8 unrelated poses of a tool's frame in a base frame.
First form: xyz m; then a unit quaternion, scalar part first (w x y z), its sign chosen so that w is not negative.
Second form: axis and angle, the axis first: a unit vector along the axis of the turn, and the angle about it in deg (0 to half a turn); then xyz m. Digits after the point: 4 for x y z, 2 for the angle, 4 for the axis.
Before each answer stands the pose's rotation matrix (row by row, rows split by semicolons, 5 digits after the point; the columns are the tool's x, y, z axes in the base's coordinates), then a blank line. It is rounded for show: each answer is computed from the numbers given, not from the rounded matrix.
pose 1, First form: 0.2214 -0.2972 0.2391 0.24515 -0.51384 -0.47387 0.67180
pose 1, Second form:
-0.35174 0.15760 -0.92274; 0.81637 -0.43070 -0.38476; -0.45806 -0.88863 0.02283

-0.5300 -0.4888 0.6929 151.62 0.2214 -0.2972 0.2391
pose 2, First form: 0.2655 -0.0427 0.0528 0.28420 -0.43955 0.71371 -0.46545
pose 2, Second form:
-0.45205 -0.36286 0.81485; -0.89198 0.18030 -0.41455; 0.00350 -0.91423 -0.40517

-0.4585 0.7444 -0.4855 146.98 0.2655 -0.0427 0.0528
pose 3, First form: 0.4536 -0.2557 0.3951 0.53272 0.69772 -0.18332 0.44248
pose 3, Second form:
0.54121 -0.72725 0.42214; 0.21562 -0.36521 -0.90561; 0.81277 0.58115 -0.04084

0.8244 -0.2166 0.5228 115.62 0.4536 -0.2557 0.3951
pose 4, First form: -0.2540 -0.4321 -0.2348 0.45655 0.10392 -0.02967 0.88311
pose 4, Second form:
-0.56153 -0.81253 0.15645; 0.80020 -0.58136 -0.14729; 0.21064 0.04249 0.97664

0.1168 -0.0333 0.9926 125.67 -0.2540 -0.4321 -0.2348
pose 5, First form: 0.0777 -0.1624 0.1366 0.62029 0.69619 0.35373 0.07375
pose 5, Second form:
0.73887 0.40103 0.54152; 0.58402 0.01976 -0.81150; -0.33614 0.91585 -0.21961

0.8876 0.4510 0.0940 103.33 0.0777 -0.1624 0.1366
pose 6, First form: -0.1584 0.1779 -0.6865 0.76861 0.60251 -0.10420 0.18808
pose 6, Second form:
0.90754 -0.41468 0.06646; 0.16356 0.20322 -0.96538; 0.38681 0.88698 0.25226

0.9418 -0.1629 0.2940 79.54 -0.1584 0.1779 -0.6865
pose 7, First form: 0.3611 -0.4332 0.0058 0.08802 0.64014 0.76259 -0.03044
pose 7, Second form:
-0.16494 0.98169 0.09527; 0.97097 0.17859 -0.15912; -0.17322 0.06626 -0.98265

0.6426 0.7656 -0.0306 169.90 0.3611 -0.4332 0.0058
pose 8, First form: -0.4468 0.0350 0.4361 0.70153 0.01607 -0.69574 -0.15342
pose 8, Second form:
-0.01519 0.19290 -0.98110; -0.23762 0.95241 0.19093; 0.97124 0.23603 0.03137

0.0226 -0.9763 -0.2153 90.90 -0.4468 0.0350 0.4361
